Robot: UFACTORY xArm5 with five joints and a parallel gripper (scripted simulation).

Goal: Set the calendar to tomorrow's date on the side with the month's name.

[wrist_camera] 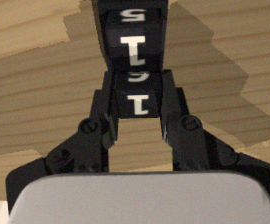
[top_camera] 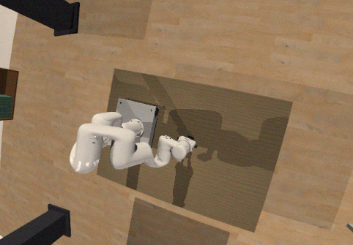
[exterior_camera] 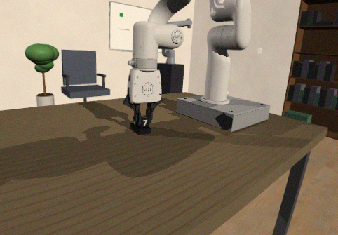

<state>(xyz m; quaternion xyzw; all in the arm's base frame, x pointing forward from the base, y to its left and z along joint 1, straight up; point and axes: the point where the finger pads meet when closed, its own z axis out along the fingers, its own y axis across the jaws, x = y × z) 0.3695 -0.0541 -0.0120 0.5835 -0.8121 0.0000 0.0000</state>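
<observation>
My gripper is now 40 mm above the dark calendar tray and 20 mm to the left of it.
</observation>
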